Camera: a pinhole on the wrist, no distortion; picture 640 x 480 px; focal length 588.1 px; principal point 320.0 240.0 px. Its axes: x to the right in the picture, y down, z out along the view. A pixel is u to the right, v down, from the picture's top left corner.
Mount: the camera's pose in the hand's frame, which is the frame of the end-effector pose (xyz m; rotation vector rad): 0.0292 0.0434 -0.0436 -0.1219 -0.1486 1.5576
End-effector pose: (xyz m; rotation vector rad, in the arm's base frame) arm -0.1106 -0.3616 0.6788 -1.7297 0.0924 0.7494
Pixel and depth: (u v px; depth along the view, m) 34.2 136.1 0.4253
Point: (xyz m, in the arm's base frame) -0.1790 0.0449 0.7681
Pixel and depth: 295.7 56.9 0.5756
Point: -0.2684 0.1662 0.5579
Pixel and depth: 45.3 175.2 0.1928
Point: -0.1398 -0.2080 0.6970
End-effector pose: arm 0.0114 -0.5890 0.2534 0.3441 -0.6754 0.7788
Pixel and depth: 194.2 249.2 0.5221
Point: -0.1683 -0.9194 0.5494
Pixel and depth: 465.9 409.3 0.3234
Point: -0.2495 -0.7059 0.3723
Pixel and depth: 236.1 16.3 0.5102
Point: -0.1012 -0.8001 0.7038
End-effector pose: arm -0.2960 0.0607 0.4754 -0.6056 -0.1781 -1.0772
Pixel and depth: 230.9 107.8 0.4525
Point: -0.2375 0.2378 0.8549
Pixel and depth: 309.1 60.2 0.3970
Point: -0.1775 0.2083 0.8025
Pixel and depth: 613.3 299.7 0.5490
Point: -0.0108 0.5217 0.7161
